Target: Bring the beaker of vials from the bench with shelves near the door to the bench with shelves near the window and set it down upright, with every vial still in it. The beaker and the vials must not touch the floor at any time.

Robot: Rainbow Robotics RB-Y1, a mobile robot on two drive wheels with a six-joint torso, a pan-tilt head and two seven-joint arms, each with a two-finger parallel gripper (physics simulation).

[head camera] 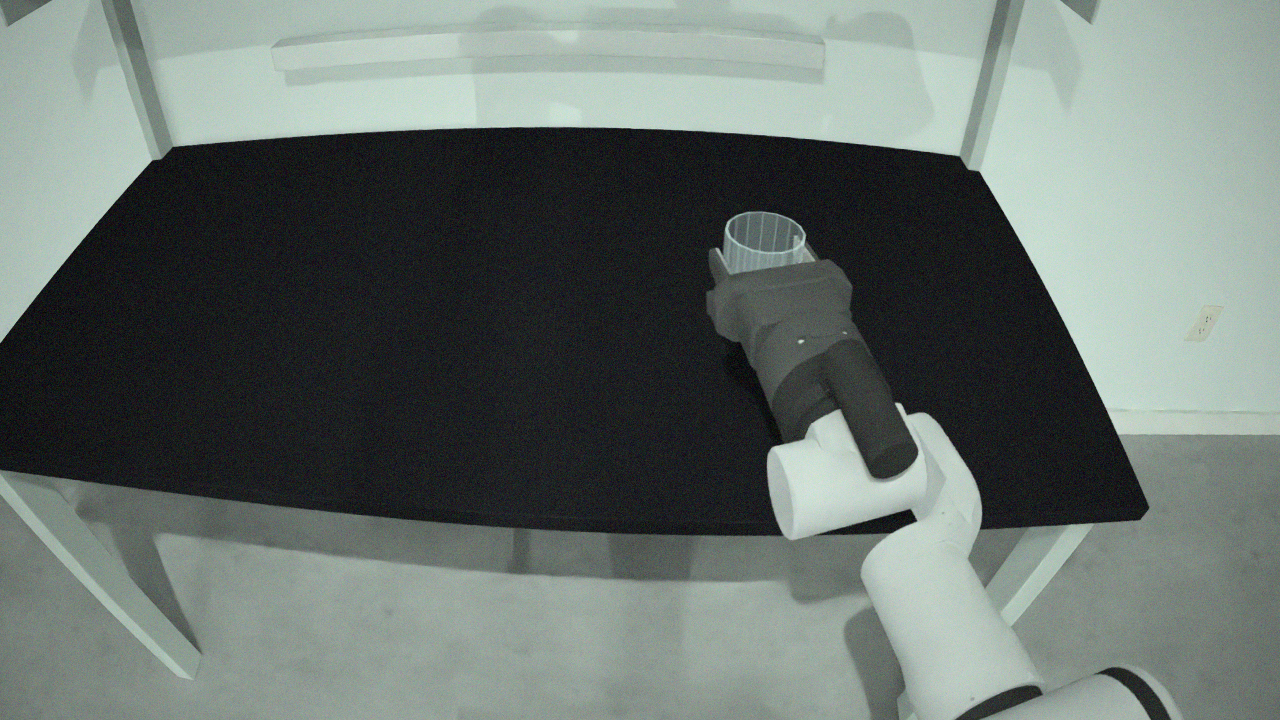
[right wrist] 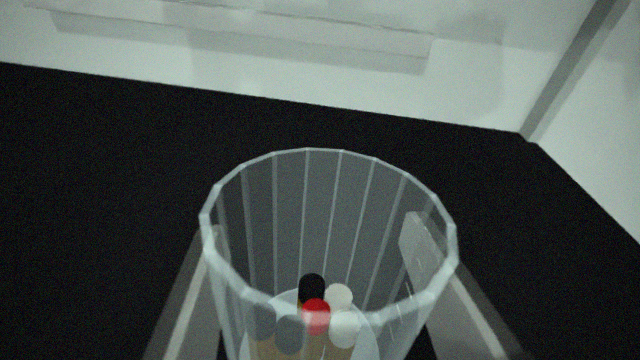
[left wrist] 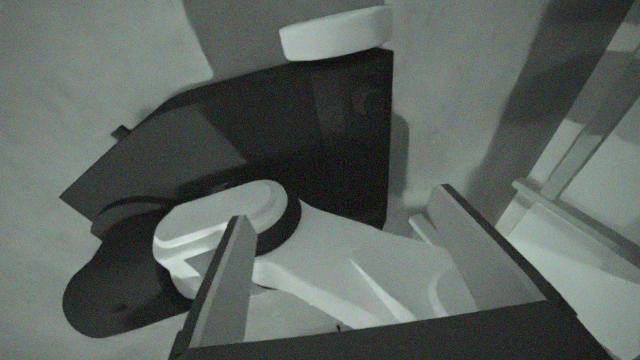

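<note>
The clear beaker (head camera: 763, 241) (right wrist: 320, 200) is upright over the right part of the black bench top (head camera: 402, 313) (right wrist: 100, 175). Whether its base touches the bench is hidden. Several vials with black, red (right wrist: 316, 315), white and grey caps stand inside it in the right wrist view. My right gripper (head camera: 762, 257) (right wrist: 316, 233) is shut on the beaker, one finger on each side. My left gripper (left wrist: 339, 211) is open and empty, with floor and robot parts behind it.
Shelf posts (head camera: 138, 76) (head camera: 993, 85) rise at both back corners of the bench. A pale rail (head camera: 546, 49) runs along the wall behind. Bench legs (head camera: 107, 582) show below the front edge. My dark wheeled base (left wrist: 345, 150) shows in the left wrist view.
</note>
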